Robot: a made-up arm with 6 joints. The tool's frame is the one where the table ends. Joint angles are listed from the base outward.
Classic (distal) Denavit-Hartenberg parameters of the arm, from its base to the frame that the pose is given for. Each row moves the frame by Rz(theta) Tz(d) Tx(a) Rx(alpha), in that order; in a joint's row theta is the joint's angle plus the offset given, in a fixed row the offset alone. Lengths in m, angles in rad.
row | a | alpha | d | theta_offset
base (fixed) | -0.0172 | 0 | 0 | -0.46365
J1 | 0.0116 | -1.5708 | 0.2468 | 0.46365
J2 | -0.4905 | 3.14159 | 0 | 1.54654
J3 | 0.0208 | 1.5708 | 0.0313 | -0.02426
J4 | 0.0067 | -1.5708 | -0.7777 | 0
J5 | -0.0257 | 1.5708 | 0.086 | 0
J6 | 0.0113 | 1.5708 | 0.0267 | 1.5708
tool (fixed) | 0 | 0 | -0.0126 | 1.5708
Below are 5 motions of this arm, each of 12 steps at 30 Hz.
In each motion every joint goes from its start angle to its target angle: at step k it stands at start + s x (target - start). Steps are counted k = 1, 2, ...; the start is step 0. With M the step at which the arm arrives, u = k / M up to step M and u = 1 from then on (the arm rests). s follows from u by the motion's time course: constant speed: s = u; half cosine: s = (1 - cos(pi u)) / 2; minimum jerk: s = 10 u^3 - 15 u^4 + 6 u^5.
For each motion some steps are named. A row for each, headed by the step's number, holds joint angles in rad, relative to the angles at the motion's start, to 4 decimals.
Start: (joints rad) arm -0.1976 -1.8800 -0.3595 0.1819 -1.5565 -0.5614
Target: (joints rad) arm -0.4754 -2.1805 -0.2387 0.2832 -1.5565 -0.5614
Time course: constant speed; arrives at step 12
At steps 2, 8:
2: -0.0463 -0.0501 0.0201 0.0169 0.0000 0.0000
8: -0.1852 -0.2003 0.0805 0.0675 0.0000 0.0000

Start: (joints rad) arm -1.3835 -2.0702 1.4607 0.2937 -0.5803 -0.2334
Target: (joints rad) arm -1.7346 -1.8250 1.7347 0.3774 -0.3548 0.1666
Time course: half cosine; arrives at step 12
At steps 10, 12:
10: -0.3276 0.2288 0.2556 0.0781 0.2104 0.3732
12: -0.3511 0.2452 0.2740 0.0837 0.2255 0.4000

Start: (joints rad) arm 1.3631 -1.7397 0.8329 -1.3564 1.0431 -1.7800
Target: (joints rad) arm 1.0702 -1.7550 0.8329 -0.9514 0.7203 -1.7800
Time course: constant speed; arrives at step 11
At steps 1, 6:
1: -0.0266 -0.0014 0.0000 0.0368 -0.0293 0.0000
6: -0.1598 -0.0083 0.0000 0.2209 -0.1761 0.0000

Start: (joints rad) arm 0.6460 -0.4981 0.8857 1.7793 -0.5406 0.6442
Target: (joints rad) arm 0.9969 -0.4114 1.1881 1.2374 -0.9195 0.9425
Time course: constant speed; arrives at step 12
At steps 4, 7, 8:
4: 0.1170 0.0289 0.1008 -0.1806 -0.1263 0.0994
7: 0.2047 0.0506 0.1764 -0.3161 -0.2210 0.1740
8: 0.2339 0.0578 0.2016 -0.3613 -0.2526 0.1989

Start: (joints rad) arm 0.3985 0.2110 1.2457 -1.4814 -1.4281 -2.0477
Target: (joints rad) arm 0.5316 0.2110 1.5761 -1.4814 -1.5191 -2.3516
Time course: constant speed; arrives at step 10
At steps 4, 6, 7, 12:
4: 0.0532 0.0000 0.1322 0.0000 -0.0364 -0.1216
6: 0.0799 0.0000 0.1982 0.0000 -0.0546 -0.1823
7: 0.0932 0.0000 0.2313 0.0000 -0.0637 -0.2127
12: 0.1331 0.0000 0.3304 0.0000 -0.0910 -0.3039

